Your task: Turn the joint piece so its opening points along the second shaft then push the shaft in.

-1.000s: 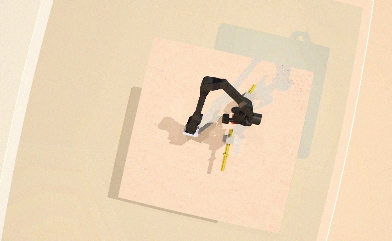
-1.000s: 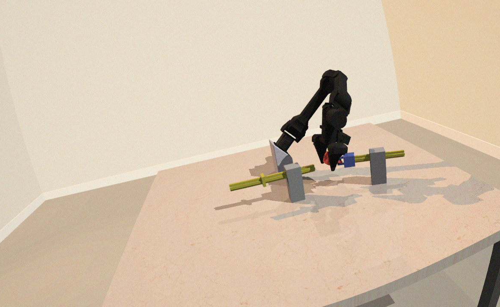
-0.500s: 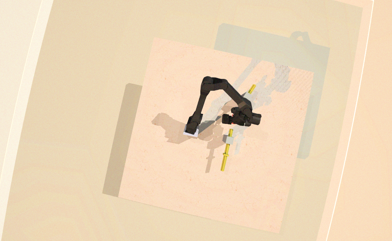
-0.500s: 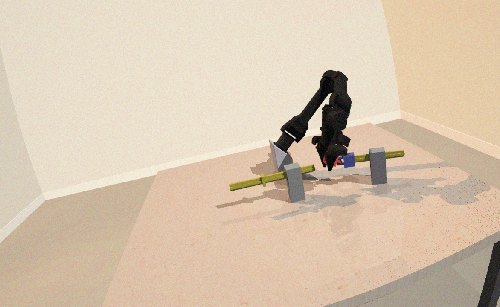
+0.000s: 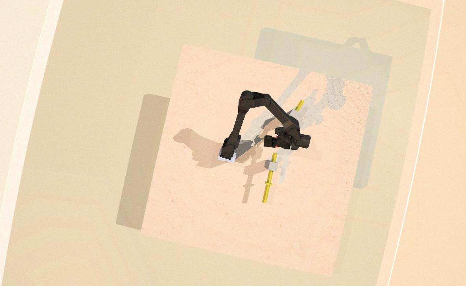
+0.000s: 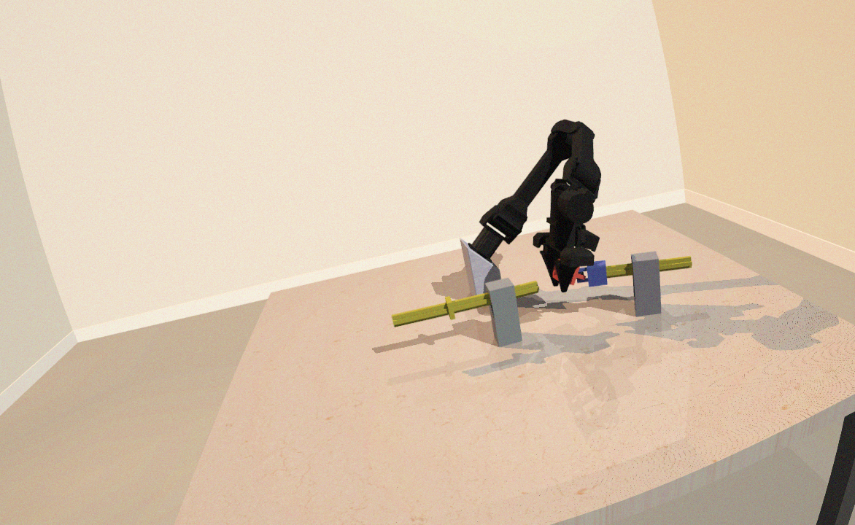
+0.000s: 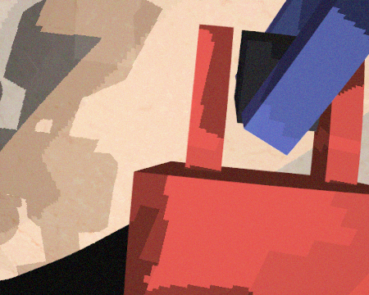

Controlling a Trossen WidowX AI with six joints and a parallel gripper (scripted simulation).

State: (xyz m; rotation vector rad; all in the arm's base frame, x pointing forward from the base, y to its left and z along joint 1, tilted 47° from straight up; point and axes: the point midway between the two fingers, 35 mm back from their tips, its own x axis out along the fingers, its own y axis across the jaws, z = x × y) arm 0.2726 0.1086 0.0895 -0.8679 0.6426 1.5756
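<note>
My gripper tip is now 30 mm below the red square joint piece and 20 mm to the right of it.
</note>
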